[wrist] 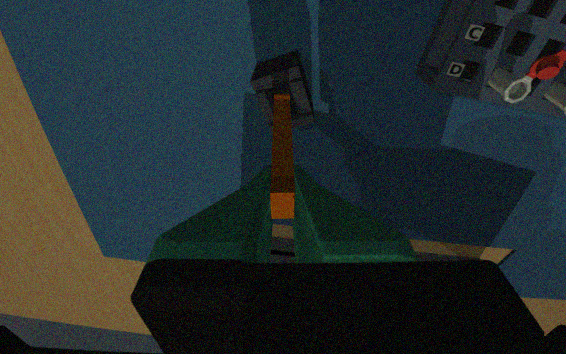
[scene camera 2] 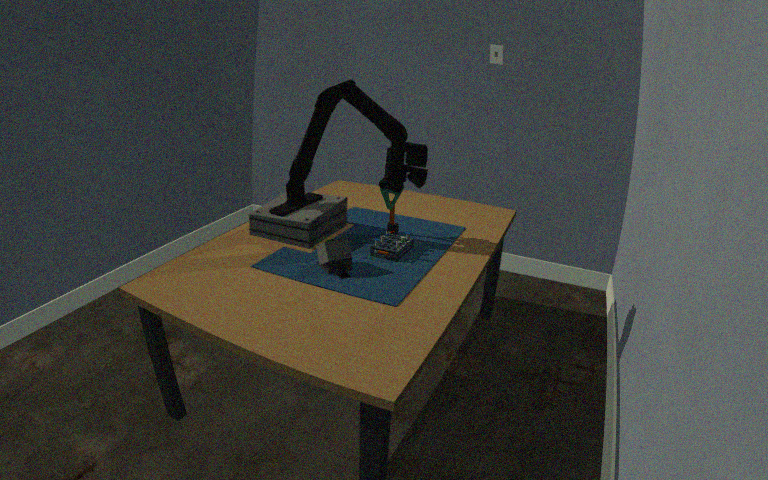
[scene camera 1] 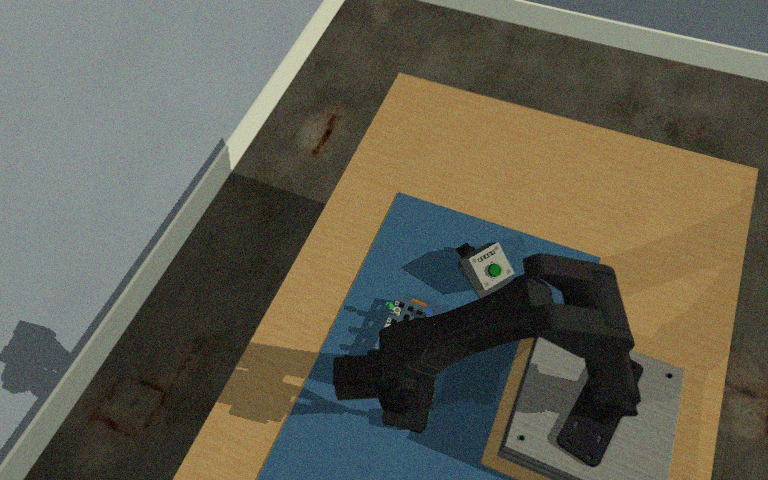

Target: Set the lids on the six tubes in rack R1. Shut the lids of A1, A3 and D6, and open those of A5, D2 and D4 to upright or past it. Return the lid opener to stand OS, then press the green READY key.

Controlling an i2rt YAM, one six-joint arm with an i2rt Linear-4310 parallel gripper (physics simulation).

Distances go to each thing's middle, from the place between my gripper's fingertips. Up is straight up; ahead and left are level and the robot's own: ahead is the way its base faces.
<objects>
Right now the grey box with green button (scene camera 1: pixel 487 269) is 50 mm ahead of my hand, 330 mm to the right of it and 40 mm below it. Also, from my hand: lid opener (wrist: pixel 282 188): 10 mm ahead, 10 mm below.
</objects>
